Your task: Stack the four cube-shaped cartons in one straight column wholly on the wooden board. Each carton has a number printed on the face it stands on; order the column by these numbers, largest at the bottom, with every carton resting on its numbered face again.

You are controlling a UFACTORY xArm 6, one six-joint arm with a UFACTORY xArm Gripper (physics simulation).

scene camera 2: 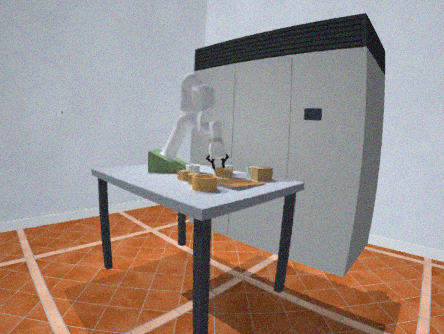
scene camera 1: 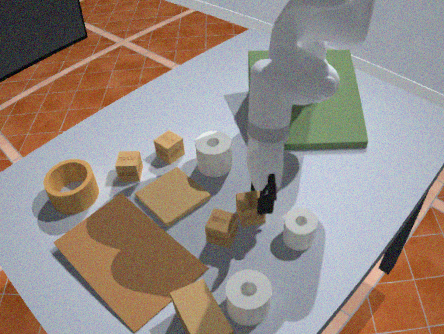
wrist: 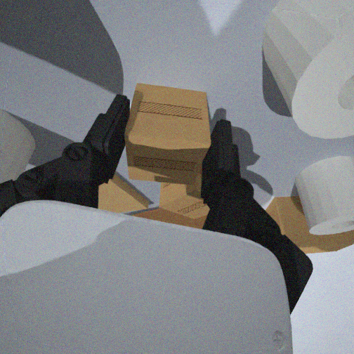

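Seen in the pictures: gripper, fingertip midpoint: (scene camera 2: 218, 169) (scene camera 1: 261, 203); arm's base at its link origin: (scene camera 2: 167, 157).
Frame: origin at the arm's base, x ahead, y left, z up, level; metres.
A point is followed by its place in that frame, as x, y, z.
My gripper (scene camera 1: 260, 195) {0.324, 0.182, -0.052} (scene camera 2: 218, 166) {0.324, 0.182, -0.052} (wrist: 170, 125) is shut on a brown carton (scene camera 1: 250, 210) {0.361, 0.187, -0.040} (wrist: 167, 122), one black finger on each side. I cannot tell whether this carton touches the table. A second carton (scene camera 1: 221, 228) {0.432, 0.181, -0.039} (wrist: 182, 200) sits close beside it. A third carton (scene camera 1: 129, 167) {0.467, -0.092, -0.044} and a fourth carton (scene camera 1: 169, 147) {0.363, -0.078, -0.040} stand apart on the table's far left side in scene camera 1. The large flat brown board (scene camera 1: 95, 260) {0.653, 0.050, -0.075} (scene camera 2: 245, 183) {0.646, 0.083, -0.077} lies near the front and bears no carton. The numbered undersides are hidden.
A light square slab (scene camera 1: 167, 200) {0.448, 0.021, -0.077} lies between the board and the held carton. White rolls (scene camera 1: 213, 157) {0.320, 0.030, -0.028} (scene camera 1: 300, 230) {0.332, 0.293, -0.034} (scene camera 1: 248, 299) {0.508, 0.334, -0.023} stand around the cartons. A brown ring (scene camera 1: 71, 192) {0.611, -0.103, -0.028} (scene camera 2: 205, 184) {0.643, -0.187, -0.055} stands at the left. A light block (scene camera 1: 200, 305) {0.575, 0.291, -0.015} is by the board's front corner.
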